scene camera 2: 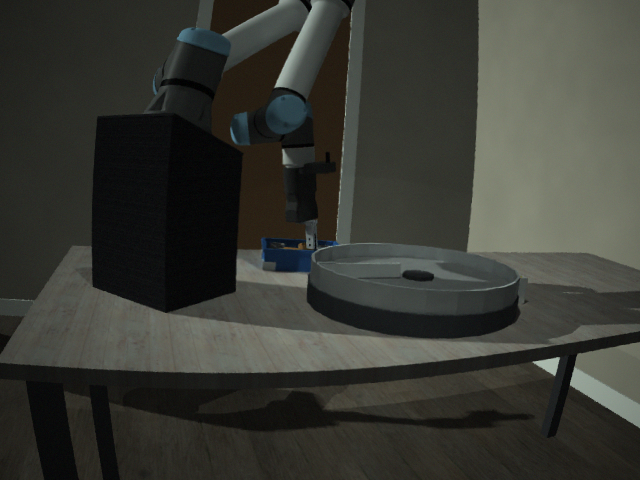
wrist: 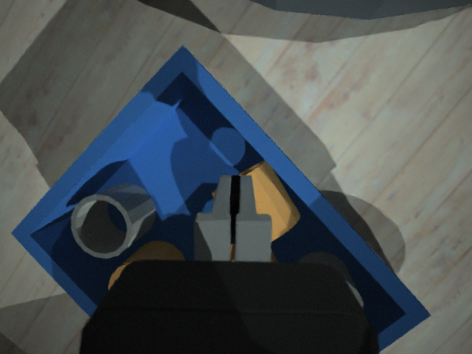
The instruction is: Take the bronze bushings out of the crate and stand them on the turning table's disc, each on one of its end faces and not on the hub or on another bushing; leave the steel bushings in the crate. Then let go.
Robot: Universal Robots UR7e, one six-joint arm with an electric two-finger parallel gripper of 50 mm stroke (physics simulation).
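Places are measured from the arm's base along level axes (x ahead, y left, z up), in centimetres.
Pixels of known places: gripper, fingertip midpoint: (scene camera 2: 312, 248) (wrist: 235, 195); arm's base at its link origin: (scene camera 2: 172, 135).
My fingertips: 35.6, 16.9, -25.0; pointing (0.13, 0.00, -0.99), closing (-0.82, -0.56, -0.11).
Note:
For each thing: its middle in the pictures, then the offset to it from my fingertips, as dx, dy, dz. "pt": a spot on its surface instead. Level surfaces: height alone.
- blue crate at the middle of its body: (wrist: 215, 256) (scene camera 2: 300, 255) -1.2, +4.5, -2.6
- steel bushing at the middle of its body: (wrist: 116, 218) +5.3, +6.4, -2.7
- second grey bushing at the middle of its body: (wrist: 323, 293) -7.9, +2.4, -2.7
- turning table's disc at the middle of its body: (scene camera 2: 417, 278) +12.0, -30.0, +0.1
- dark hub at the middle of its body: (scene camera 2: 418, 275) +12.0, -30.0, +0.6
- low light partition at a spot on its surface: (scene camera 2: 367, 269) pt +0.9, -30.0, +2.0
- wooden table at its surface level: dz -5.1
The blue crate (scene camera 2: 286, 260) (wrist: 240, 120) stands behind the turning table. My gripper (scene camera 2: 310, 246) (wrist: 235, 195) is shut and empty, pointing down at the crate. In the wrist view a bronze bushing (wrist: 277, 207) lies tilted just right of the fingertips. Another bronze bushing (wrist: 152, 251) shows partly at the lower left, and bits of bronze show behind the fingers. A steel bushing (wrist: 142, 210) leans at the crate's left side; a second grey bushing (wrist: 325, 262) is mostly hidden by the gripper body. The turning table's disc (scene camera 2: 447, 272) carries a dark hub (scene camera 2: 417, 275); no bushing shows on its visible part.
The turning table has a raised grey rim wall (scene camera 2: 423, 299), which hides part of the disc. A low light partition (scene camera 2: 367, 269) stands on the disc left of the hub. A tall black block (scene camera 2: 201, 222) stands at the left of the wooden table (scene camera 2: 206, 341).

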